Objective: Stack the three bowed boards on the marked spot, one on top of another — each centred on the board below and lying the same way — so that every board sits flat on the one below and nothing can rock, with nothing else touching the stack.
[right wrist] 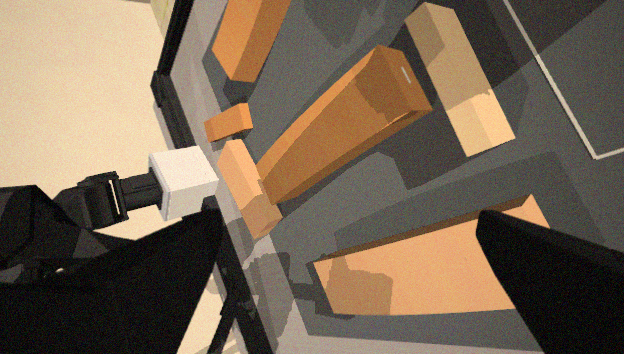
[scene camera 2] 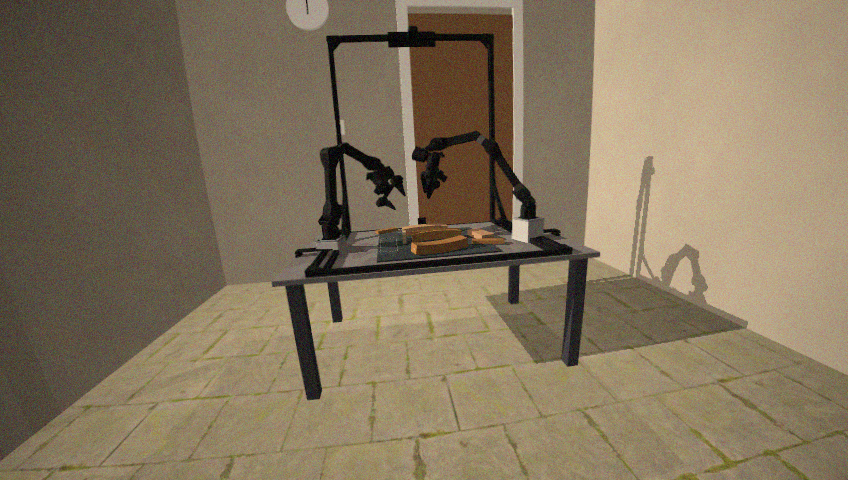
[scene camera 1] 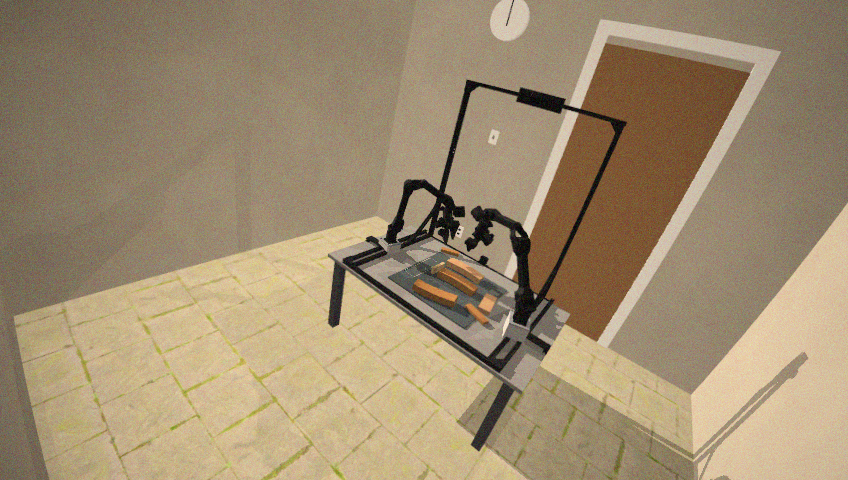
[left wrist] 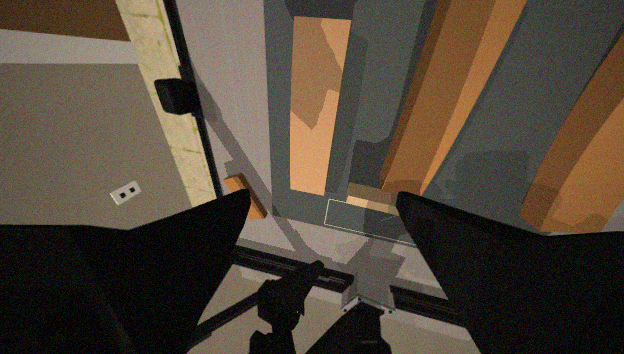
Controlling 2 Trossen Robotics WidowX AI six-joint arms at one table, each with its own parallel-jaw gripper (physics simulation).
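Pixels of known places: left gripper, fingertip midpoint: (right wrist: 200, 327) (scene camera 2: 426, 195) (left wrist: 324, 197); right gripper, fingertip midpoint: (right wrist: 348, 221) (scene camera 2: 400, 203) (scene camera 1: 449, 241) (left wrist: 335, 281); left arm's base, link origin: (right wrist: 156, 188) (scene camera 2: 528, 217) (scene camera 1: 519, 320); right arm's base, link origin: (scene camera 2: 330, 238) (scene camera 1: 390, 240) (left wrist: 366, 310).
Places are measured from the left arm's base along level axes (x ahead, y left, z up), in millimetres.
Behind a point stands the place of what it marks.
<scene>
Three orange bowed boards lie apart, roughly side by side, on a dark mat: the front board (scene camera 1: 434, 293) {z -57, x 428, y -44 mm} (scene camera 2: 440, 244) {z -59, x 443, y -39 mm} (left wrist: 585, 165) {z -57, x 439, y -90 mm} (right wrist: 255, 40) {z -66, x 374, y -92 mm}, the middle board (scene camera 1: 457, 281) {z -50, x 344, y -217 mm} (left wrist: 450, 100) {z -45, x 329, y -236 mm} (right wrist: 340, 130) {z -47, x 395, y -273 mm} and the back board (scene camera 1: 465, 269) {z -48, x 328, y -369 mm} (left wrist: 317, 110) {z -49, x 308, y -383 mm} (right wrist: 425, 270) {z -49, x 366, y -406 mm}. The marked spot's thin white outline (left wrist: 370, 235) {z -95, x 600, y -342 mm} (right wrist: 565, 105) {z -94, x 502, y -378 mm} lies near the boards' left ends in scene camera 1. No board lies in its visible part. My left gripper (scene camera 1: 477, 246) {z 108, x 332, y -355 mm} (scene camera 2: 433, 191) {z 108, x 332, y -355 mm} (left wrist: 324, 197) {z 108, x 332, y -355 mm} is open and empty, high above the boards. My right gripper (scene camera 1: 447, 237) {z 83, x 467, y -377 mm} (scene camera 2: 398, 201) {z 83, x 467, y -377 mm} (right wrist: 348, 221) {z 83, x 467, y -377 mm} is open and empty, also raised.
A pale block (scene camera 1: 439, 267) {z -65, x 473, y -318 mm} (left wrist: 372, 200) {z -55, x 469, y -328 mm} (right wrist: 460, 80) {z -53, x 486, y -329 mm} lies between the middle board and the outline. Two small blocks (scene camera 1: 486, 303) {z -68, x 162, y -137 mm} (scene camera 1: 476, 313) {z -79, x 197, y -39 mm} lie at the boards' right ends. Another small block (scene camera 1: 449, 251) {z -84, x 470, y -587 mm} (left wrist: 252, 200) {z -84, x 470, y -583 mm} lies off the mat, at the back. The left arm's white base (right wrist: 182, 182) {z -32, x 50, y -37 mm} stands at the right side.
</scene>
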